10 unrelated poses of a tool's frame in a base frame.
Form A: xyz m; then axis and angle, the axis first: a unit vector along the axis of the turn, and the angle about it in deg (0 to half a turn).
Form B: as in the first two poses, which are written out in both.
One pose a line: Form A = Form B
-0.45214 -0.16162 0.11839 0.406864 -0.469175 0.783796 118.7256 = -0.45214 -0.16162 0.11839 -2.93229 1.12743 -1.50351
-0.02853 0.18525 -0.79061 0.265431 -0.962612 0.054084 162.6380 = -0.02853 0.18525 -0.79061 -3.07021 2.81996 -2.53210
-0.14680 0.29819 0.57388 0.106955 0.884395 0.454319 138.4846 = -0.14680 0.29819 0.57388 0.99586 1.96906 0.75516
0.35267 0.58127 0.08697 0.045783 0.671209 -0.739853 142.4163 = 0.35267 0.58127 0.08697 -1.07162 1.38096 -1.20783
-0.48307 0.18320 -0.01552 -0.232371 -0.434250 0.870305 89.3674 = -0.48307 0.18320 -0.01552 -1.93955 0.70732 -2.92223
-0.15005 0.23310 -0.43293 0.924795 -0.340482 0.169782 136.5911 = -0.15005 0.23310 -0.43293 2.32675 2.31407 -1.52039
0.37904 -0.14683 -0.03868 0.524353 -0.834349 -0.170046 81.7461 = 0.37904 -0.14683 -0.03868 2.43440 1.40167 -2.72662
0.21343 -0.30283 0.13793 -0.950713 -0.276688 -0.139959 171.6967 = 0.21343 -0.30283 0.13793 -2.94636 2.82578 0.76165
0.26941 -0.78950 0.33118 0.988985 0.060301 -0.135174 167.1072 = 0.26941 -0.78950 0.33118 0.63534 2.78965 -2.38446
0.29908 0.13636 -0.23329 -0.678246 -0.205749 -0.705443 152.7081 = 0.29908 0.13636 -0.23329 -3.10468 1.51955 0.62598
